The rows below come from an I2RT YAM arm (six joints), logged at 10 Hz.
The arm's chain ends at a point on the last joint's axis. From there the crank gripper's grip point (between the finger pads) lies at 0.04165 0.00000 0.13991 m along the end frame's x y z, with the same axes.
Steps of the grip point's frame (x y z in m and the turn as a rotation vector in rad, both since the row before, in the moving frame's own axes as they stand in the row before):
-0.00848 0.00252 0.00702 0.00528 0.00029 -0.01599
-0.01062 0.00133 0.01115 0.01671 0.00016 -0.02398
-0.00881 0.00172 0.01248 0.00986 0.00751 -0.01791
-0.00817 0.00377 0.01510 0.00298 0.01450 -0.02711
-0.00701 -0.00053 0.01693 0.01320 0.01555 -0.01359
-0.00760 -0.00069 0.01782 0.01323 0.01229 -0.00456
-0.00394 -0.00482 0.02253 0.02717 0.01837 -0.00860
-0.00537 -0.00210 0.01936 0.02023 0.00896 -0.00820
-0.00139 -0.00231 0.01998 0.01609 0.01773 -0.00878
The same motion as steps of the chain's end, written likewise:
-0.00851 0.00392 0.00704 0.00528 0.00029 -0.01599
-0.01060 0.00467 0.01118 0.01671 0.00016 -0.02398
-0.00984 0.00385 0.01281 0.00986 0.00751 -0.01791
-0.01017 0.00534 0.01572 0.00298 0.01450 -0.02711
-0.00916 0.00189 0.01761 0.01320 0.01555 -0.01359
-0.00931 0.00135 0.01836 0.01323 0.01229 -0.00456
-0.00648 -0.00066 0.02338 0.02717 0.01837 -0.00860
-0.00661 0.00107 0.01977 0.02023 0.00896 -0.00820
-0.00385 0.00031 0.02076 0.01609 0.01773 -0.00878

